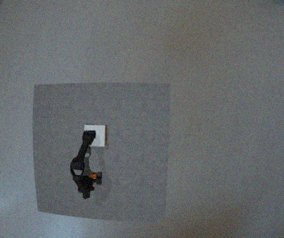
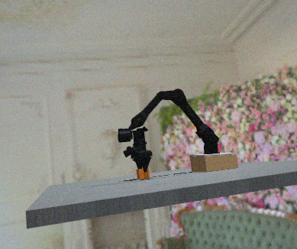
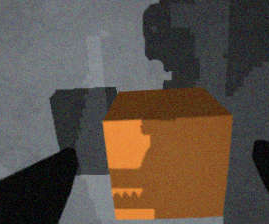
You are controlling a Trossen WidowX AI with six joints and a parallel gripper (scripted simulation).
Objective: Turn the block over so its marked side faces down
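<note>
My gripper tip is now 1 cm past the orange block and 1 cm above it.
</note>
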